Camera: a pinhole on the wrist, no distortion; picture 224 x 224 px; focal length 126.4 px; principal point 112.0 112.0 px. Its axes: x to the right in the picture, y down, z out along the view. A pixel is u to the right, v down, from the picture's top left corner.
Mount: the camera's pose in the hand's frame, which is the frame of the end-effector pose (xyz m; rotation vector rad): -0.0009 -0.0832 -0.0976 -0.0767 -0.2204 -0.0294
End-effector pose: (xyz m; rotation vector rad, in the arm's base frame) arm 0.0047 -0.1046 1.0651 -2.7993 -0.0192 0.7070
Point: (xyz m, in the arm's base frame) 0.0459 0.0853 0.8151
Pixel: 216.7 86.1
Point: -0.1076 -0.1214 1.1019
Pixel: 33.0 184.3
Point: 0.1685 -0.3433 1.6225
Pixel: behind the camera
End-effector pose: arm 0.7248 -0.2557 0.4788 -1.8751 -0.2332 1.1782
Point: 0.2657 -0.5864 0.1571
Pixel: outside the picture
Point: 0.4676 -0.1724 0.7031
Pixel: 56.4 77.6
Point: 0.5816 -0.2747 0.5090
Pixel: 77.0 164.6
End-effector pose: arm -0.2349 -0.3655 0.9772 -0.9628 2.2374 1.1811
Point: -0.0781 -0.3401 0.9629
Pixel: 52.6 74.6
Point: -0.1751 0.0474 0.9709
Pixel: 88.7 152.4
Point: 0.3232 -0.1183 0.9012
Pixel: 19.6 19.4
